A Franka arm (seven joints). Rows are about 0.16 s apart.
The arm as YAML. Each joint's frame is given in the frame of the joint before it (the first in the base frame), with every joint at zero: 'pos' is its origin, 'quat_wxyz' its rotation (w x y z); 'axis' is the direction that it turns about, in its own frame. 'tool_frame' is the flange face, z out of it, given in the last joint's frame.
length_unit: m
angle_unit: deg
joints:
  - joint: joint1
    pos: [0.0, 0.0, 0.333]
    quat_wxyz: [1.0, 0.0, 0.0, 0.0]
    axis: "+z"
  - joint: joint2
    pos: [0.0, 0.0, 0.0]
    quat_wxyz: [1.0, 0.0, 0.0, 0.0]
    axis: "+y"
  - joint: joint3
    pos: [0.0, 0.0, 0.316]
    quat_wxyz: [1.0, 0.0, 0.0, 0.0]
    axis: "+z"
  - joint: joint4
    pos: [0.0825, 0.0, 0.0]
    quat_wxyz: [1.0, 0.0, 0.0, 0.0]
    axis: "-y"
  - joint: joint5
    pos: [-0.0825, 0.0, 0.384]
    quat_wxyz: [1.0, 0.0, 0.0, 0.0]
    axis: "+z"
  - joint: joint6
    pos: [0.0, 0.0, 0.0]
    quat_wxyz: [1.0, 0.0, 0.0, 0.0]
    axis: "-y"
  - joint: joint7
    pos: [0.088, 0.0, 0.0]
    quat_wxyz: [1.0, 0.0, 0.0, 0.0]
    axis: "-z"
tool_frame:
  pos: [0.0, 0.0, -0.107]
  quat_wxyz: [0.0, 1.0, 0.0, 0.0]
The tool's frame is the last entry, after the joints.
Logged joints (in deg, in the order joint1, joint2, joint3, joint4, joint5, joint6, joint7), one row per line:
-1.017, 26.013, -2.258, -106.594, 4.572, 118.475, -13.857
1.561, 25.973, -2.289, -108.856, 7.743, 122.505, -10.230
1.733, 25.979, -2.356, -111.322, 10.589, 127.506, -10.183
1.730, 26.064, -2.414, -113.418, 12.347, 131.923, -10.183
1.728, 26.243, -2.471, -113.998, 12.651, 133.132, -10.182
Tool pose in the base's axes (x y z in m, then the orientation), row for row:
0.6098, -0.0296, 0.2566, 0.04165, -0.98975, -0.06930, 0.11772
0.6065, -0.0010, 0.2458, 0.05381, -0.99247, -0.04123, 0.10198
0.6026, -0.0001, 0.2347, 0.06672, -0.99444, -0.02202, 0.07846
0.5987, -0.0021, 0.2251, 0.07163, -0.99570, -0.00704, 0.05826
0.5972, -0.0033, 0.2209, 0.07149, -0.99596, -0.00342, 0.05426
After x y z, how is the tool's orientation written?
As a quaternion, w x y z.
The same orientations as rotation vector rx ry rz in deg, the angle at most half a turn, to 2 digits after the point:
-173.58, -12.15, 20.65
-172.77, -7.18, 17.75
-171.77, -3.80, 13.55
-171.49, -1.21, 10.03
-171.55, -0.59, 9.35

